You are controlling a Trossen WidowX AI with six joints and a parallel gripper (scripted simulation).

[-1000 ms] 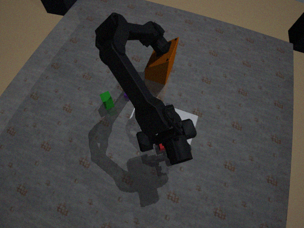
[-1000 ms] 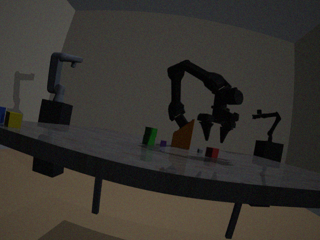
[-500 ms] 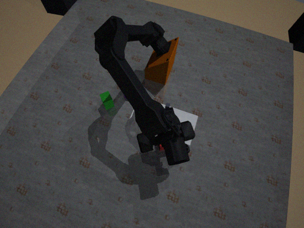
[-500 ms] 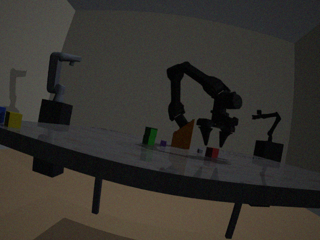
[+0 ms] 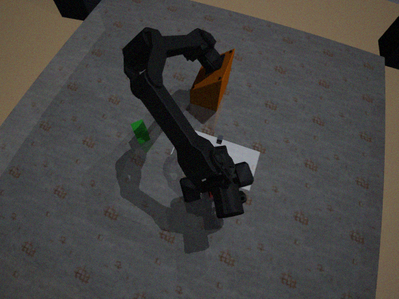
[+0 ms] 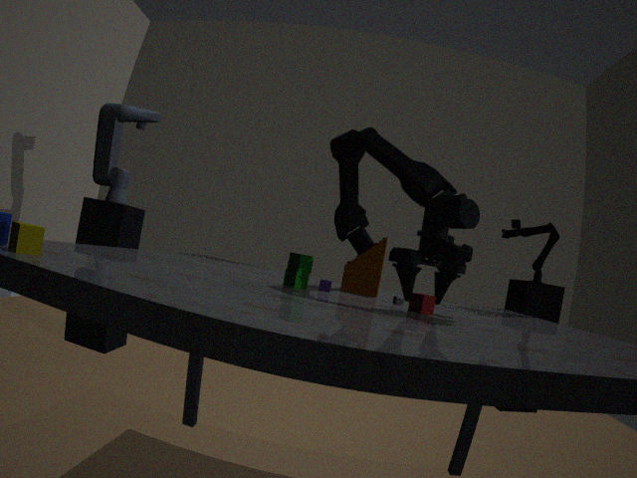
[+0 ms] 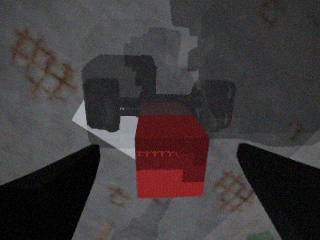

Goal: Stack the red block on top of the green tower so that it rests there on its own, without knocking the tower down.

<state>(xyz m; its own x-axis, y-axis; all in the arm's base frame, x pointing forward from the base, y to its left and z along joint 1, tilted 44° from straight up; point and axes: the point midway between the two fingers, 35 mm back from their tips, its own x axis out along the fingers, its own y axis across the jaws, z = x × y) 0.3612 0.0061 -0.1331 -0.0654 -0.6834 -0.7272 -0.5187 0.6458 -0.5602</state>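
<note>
My gripper tip is now right at the red block. The rest, counted from my gripper tip: small purple block (17 cm behind, 20 cm to the right, 1 cm below); yellow block (37 cm ahead, 63 cm to the right).
</note>
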